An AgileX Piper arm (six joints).
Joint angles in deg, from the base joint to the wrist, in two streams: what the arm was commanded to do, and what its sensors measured. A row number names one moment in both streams.
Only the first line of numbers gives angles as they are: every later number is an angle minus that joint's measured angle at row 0.
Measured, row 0:
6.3, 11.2, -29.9, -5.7, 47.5, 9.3
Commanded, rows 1 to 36:
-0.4, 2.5, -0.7, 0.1, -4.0, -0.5
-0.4, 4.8, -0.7, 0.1, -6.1, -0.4
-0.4, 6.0, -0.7, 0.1, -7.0, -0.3
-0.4, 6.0, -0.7, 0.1, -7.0, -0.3
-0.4, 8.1, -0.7, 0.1, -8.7, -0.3
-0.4, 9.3, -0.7, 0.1, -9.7, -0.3
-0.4, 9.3, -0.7, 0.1, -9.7, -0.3
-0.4, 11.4, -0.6, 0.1, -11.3, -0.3
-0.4, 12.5, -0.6, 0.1, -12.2, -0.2
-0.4, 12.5, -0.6, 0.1, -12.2, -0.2
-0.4, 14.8, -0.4, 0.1, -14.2, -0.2
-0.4, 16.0, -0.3, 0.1, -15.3, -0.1
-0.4, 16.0, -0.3, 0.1, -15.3, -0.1
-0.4, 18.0, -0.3, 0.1, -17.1, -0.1
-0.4, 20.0, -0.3, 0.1, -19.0, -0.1
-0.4, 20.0, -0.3, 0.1, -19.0, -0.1
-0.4, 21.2, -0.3, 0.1, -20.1, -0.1
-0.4, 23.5, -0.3, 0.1, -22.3, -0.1
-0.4, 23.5, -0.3, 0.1, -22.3, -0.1
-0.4, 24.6, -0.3, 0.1, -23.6, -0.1
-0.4, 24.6, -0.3, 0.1, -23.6, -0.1
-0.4, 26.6, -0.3, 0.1, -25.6, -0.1
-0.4, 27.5, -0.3, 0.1, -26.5, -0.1
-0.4, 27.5, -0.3, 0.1, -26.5, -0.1
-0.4, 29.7, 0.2, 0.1, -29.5, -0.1
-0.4, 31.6, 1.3, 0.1, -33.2, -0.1
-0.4, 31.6, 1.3, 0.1, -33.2, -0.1
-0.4, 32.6, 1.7, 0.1, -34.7, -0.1
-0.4, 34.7, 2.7, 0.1, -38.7, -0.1
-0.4, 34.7, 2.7, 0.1, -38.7, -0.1
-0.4, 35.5, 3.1, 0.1, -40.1, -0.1
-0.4, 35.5, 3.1, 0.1, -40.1, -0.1
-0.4, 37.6, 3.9, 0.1, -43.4, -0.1
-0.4, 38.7, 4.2, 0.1, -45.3, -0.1
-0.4, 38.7, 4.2, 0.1, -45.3, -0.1
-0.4, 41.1, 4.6, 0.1, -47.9, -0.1
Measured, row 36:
0.0, 38.5, 4.0, 0.0, -42.7, 0.0
